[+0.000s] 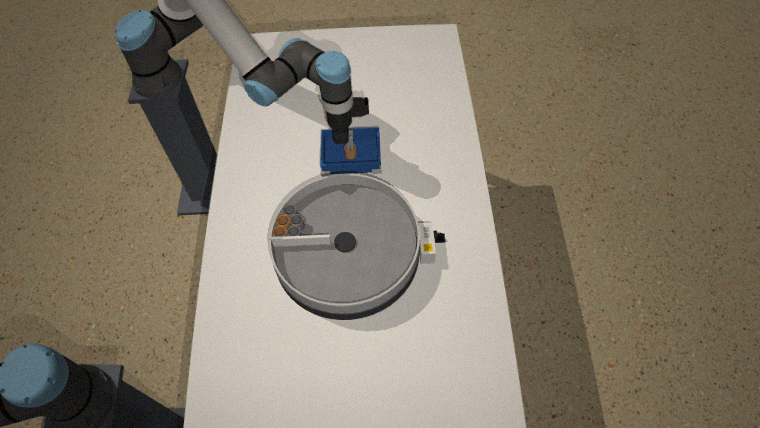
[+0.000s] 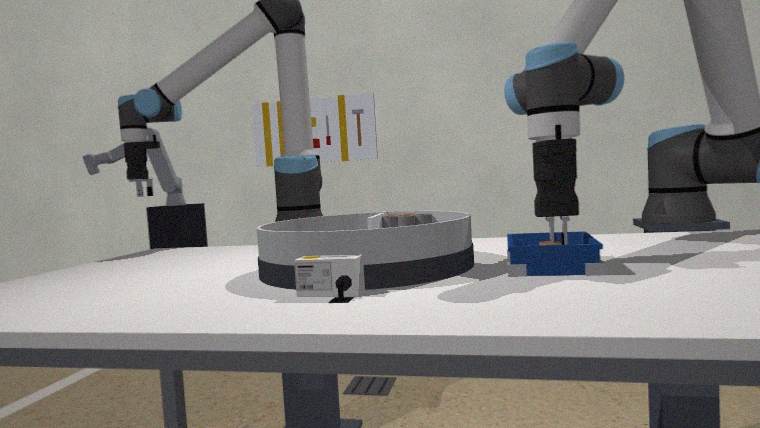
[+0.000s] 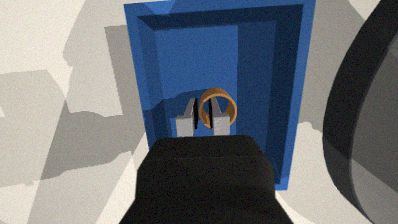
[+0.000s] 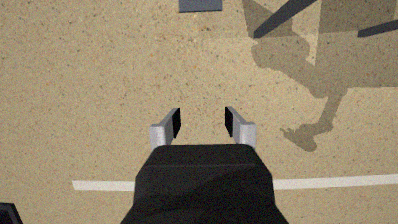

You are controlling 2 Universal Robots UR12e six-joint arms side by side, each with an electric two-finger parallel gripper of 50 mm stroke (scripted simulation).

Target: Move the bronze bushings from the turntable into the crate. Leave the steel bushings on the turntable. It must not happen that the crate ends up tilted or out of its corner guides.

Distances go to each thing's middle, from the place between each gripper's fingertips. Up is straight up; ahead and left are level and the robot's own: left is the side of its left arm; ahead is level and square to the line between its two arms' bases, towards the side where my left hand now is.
Labels:
My left gripper is now 20 mm to the left of the blue crate [image 2: 541,260] and 20 mm above it.

